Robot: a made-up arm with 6 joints.
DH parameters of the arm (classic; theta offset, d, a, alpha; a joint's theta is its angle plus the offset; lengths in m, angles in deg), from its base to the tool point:
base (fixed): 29.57 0 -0.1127 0
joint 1: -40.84 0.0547 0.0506 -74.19
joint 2: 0 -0.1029 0.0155 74.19
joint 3: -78.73 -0.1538 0.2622 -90
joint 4: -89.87 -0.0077 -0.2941 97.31
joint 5: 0 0.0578 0.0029 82.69
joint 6: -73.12 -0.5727 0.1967 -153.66
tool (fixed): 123.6 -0.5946 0 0
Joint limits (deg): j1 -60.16..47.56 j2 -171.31..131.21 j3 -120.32..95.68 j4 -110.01..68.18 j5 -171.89..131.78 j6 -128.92..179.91
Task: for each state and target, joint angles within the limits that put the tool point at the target. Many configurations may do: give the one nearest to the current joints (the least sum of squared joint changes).
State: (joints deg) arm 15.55 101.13 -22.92 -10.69 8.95 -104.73
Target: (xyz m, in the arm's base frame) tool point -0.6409 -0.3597 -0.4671
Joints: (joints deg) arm 3.06 58.92 -8.81 -20.82 -2.62 -92.37
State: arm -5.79 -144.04 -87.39 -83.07 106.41 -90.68
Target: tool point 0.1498 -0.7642 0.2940
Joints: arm -36.62 -163.69 -73.89 -74.44 108.38 -102.20
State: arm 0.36 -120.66 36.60 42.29 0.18 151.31
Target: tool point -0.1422 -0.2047 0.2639
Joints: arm -3.37 -121.29 46.59 44.82 22.22 134.96
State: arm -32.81 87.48 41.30 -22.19 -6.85 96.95
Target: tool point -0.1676 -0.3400 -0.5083
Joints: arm -23.19 72.10 46.79 -24.34 -8.26 66.60
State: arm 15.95 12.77 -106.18 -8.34 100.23 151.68
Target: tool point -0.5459 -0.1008 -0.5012
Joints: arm -21.43 20.95 -120.32 -21.51 102.54 160.31
